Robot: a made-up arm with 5 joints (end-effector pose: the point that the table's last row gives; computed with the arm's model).
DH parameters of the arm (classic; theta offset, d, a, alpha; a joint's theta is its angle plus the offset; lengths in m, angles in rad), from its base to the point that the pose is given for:
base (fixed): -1.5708 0.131 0 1.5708
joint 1: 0 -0.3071 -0.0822 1.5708
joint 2: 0 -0.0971 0.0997 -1.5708
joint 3: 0 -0.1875 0.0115 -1.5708
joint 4: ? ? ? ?
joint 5: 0 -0.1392 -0.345 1.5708
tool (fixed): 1.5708 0.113 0 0
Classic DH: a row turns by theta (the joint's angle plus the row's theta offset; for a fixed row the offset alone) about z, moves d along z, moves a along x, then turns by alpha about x.
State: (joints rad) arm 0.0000 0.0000 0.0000 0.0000 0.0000
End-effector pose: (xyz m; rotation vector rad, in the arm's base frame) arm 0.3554 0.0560 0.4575 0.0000 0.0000 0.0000
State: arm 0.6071 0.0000 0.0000 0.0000 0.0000
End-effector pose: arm 0.3554 0.2323 0.3672 -0.6071 0.0000 0.0000
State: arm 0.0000 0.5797 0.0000 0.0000 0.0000
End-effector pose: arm 0.3332 0.0338 0.4575 0.0000 0.0000 -0.5797
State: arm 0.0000 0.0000 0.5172 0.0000 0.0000
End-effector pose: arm 0.3554 0.1598 0.3912 -0.5172 0.0000 0.0000
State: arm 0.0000 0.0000 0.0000 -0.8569 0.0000
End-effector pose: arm 0.4677 0.1319 0.4575 0.0000 0.0000 -0.8569
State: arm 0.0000 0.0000 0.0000 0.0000 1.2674
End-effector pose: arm 0.3554 -0.2938 0.7075 1.2674 0.0000 0.0000
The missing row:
joint 4: 0 0.1164 0.26 -1.5708
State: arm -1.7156 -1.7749 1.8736 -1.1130 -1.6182
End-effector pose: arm 0.6392 -0.1449 0.2411 -0.1753 -0.2703 -1.9150
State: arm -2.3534 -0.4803 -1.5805 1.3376 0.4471
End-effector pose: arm 0.6581 0.2209 -0.0161 -1.2612 1.4677 -0.1900
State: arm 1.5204 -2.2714 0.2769 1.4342 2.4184
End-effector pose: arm 0.0106 0.4510 -0.6690 0.6542 -2.5204 0.8907
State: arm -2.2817 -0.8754 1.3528 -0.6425 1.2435
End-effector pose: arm -0.0032 -0.4075 0.0973 2.2502 -1.1132 -0.3588
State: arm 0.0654 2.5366 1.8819 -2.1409 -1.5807
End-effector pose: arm -0.0184 0.3124 0.1000 0.5013 -0.8536 0.4170
